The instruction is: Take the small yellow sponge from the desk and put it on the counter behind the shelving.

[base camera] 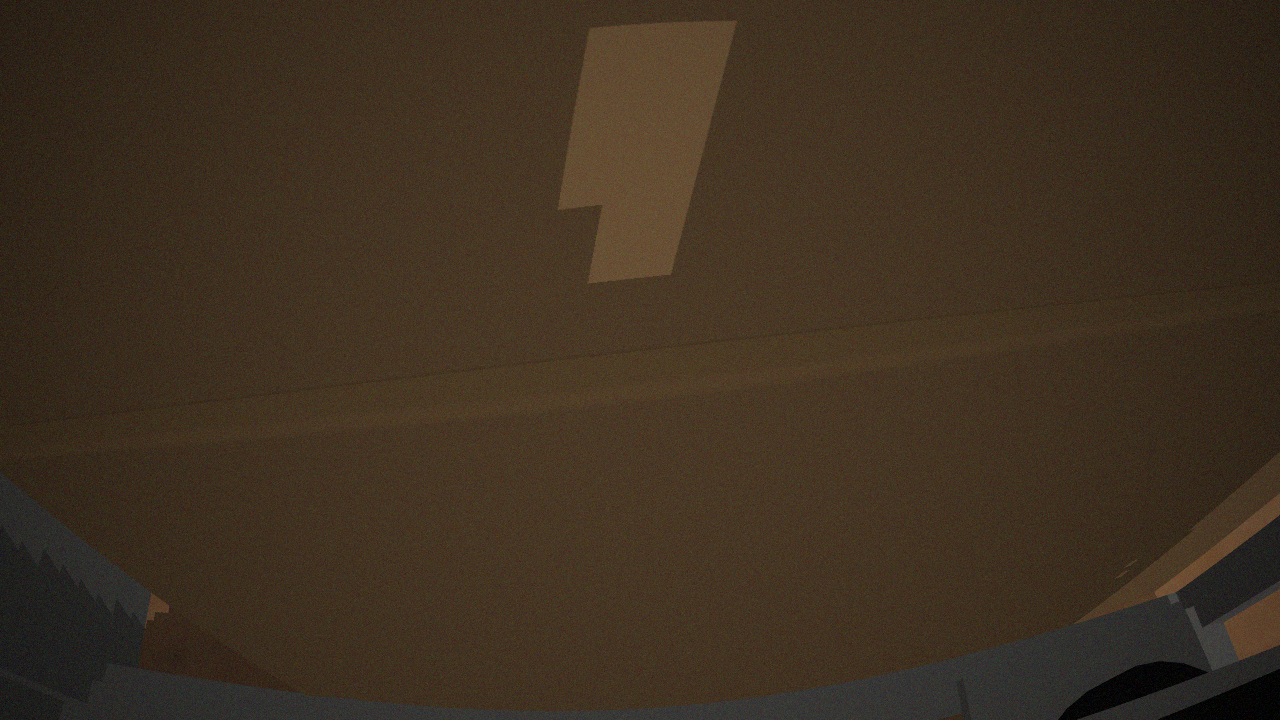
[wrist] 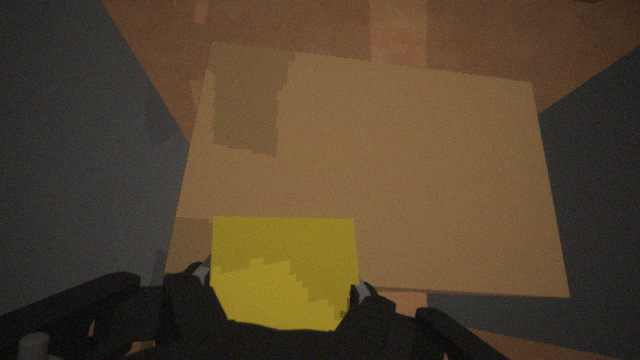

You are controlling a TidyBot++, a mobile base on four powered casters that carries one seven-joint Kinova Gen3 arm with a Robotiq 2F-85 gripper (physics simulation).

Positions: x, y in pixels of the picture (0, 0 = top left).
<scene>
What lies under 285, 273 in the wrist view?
A small yellow sponge.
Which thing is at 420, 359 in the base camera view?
A tan box.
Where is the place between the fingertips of the gripper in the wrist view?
282, 281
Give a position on a tan box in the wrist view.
444, 173
</scene>
